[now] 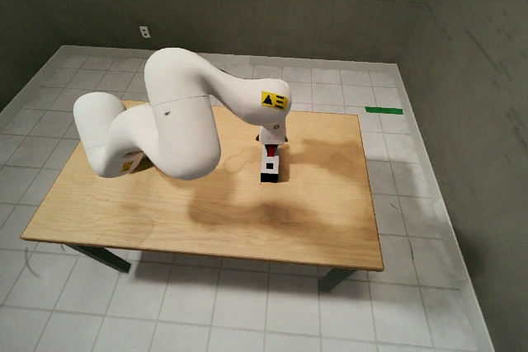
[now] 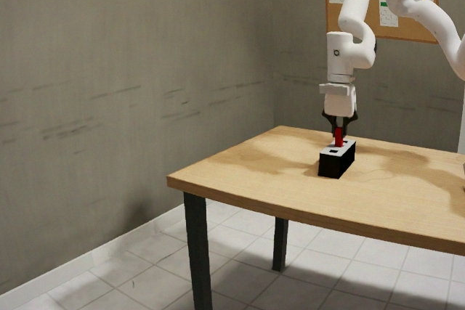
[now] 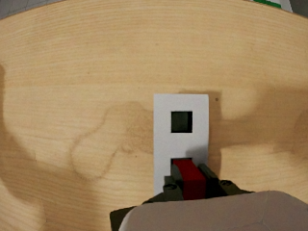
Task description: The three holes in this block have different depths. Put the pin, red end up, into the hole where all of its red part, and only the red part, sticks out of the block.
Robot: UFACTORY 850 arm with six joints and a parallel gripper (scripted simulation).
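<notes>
My gripper is now 2 cm above the pin. Round my hand: black block (9 cm below).
</notes>
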